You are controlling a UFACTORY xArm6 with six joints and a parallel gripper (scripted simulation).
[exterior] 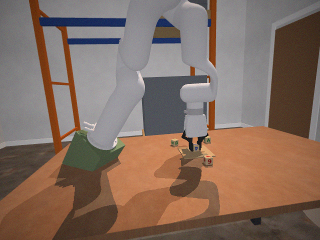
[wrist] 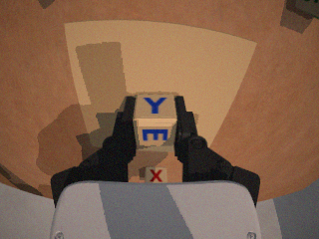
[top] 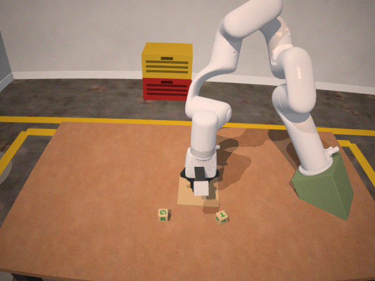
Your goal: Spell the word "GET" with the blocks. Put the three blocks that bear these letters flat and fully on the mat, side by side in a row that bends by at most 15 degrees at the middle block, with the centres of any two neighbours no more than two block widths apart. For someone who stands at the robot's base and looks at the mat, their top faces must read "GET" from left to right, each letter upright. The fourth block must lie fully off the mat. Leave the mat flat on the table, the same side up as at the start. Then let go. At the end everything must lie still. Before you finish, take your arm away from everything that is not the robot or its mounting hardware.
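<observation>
My hand is 10 mm above the e block. From my hand the other things lie so: tan mat 30 mm below; t block 50 mm behind, 140 mm to the left, 10 mm below; red-lettered block 10 mm behind, 130 mm to the right, 10 mm below.
</observation>
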